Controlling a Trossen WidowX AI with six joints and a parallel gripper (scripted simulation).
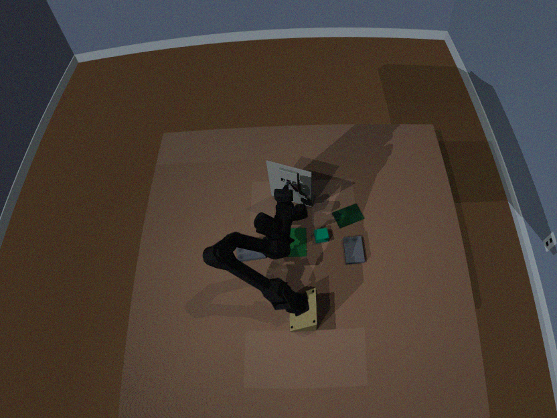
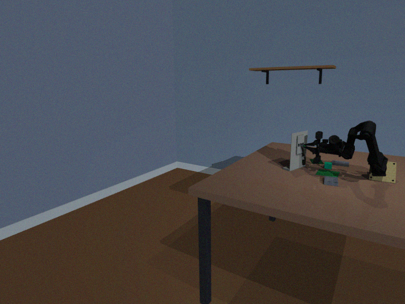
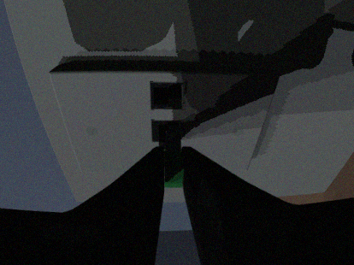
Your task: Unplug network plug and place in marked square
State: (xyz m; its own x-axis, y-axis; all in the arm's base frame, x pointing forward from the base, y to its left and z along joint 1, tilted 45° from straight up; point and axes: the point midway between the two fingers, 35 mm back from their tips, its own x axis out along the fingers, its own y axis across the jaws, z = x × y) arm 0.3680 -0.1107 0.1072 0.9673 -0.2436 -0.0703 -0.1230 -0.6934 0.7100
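Now: gripper tip 150 mm past the green square, 150 mm above it and 20 mm to the right of it. The rest, counted from my gripper tip: network plug: right at my gripper tip; then teal cube: 150 mm behind, 140 mm below, 100 mm to the right; then upright panel: 50 mm below, 30 mm ahead, 20 mm to the right.
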